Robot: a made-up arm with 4 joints.
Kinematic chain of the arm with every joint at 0, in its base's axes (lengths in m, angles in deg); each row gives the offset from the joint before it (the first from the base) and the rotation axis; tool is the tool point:
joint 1: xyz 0 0 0.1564 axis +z
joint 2: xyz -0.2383 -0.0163 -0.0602 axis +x
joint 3: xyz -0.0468 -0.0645 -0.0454 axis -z
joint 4: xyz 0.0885 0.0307 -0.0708 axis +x
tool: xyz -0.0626 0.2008 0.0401
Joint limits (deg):
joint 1: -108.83..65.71
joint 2: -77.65..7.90
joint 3: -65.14..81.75
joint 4: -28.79..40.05
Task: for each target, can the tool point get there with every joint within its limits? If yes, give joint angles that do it. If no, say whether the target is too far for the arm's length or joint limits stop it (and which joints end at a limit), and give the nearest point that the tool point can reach.
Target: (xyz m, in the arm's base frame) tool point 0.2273 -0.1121 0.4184
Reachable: no: joint limits stop it (at a limit: joint 1, joint 2, joint 3) | nearest point 0.1487 -0.1259 0.1172 | short by 0.312 m
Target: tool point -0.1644 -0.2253 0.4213
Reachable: no: joint limits stop it (at a limit: joint 1, joint 2, joint 4) | nearest point -0.1791 -0.2202 0.1527 | short by 0.269 m
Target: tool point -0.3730 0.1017 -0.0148
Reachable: yes | joints -12.83 -69.47 -36.56 20.50
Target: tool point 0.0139 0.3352 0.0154
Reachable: yes | joints -76.06 -33.84 -17.66 21.41
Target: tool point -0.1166 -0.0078 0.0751
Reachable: yes | joints 16.09 -22.35 49.80 21.97
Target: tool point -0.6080 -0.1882 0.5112
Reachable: no: too far | nearest point -0.3994 -0.1236 0.1430 | short by 0.428 m
